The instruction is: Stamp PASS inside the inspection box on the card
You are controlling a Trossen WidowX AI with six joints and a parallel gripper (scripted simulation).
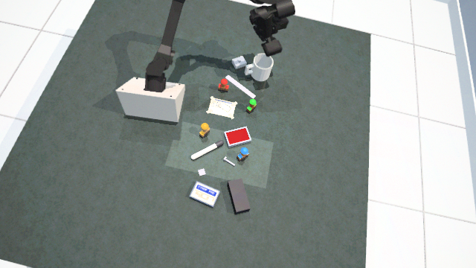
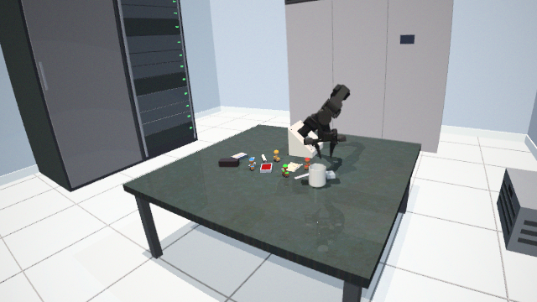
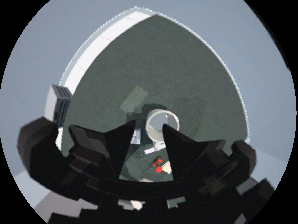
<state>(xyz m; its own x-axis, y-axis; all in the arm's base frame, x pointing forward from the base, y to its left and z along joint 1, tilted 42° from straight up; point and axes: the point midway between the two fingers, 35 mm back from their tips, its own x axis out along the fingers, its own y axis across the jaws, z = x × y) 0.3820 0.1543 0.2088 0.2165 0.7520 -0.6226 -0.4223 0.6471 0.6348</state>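
Right now my gripper tip is 3 cm past the green-knobbed pass stamp, 22 cm to the left of it and 11 cm above it. The rest, counted from my gripper tip: red-knobbed stamp: 15 cm behind, 14 cm to the right, 11 cm below; then white card: 14 cm behind, 23 cm to the right, 14 cm below; then white mug: 1 cm behind, 5 cm to the right, 10 cm below.
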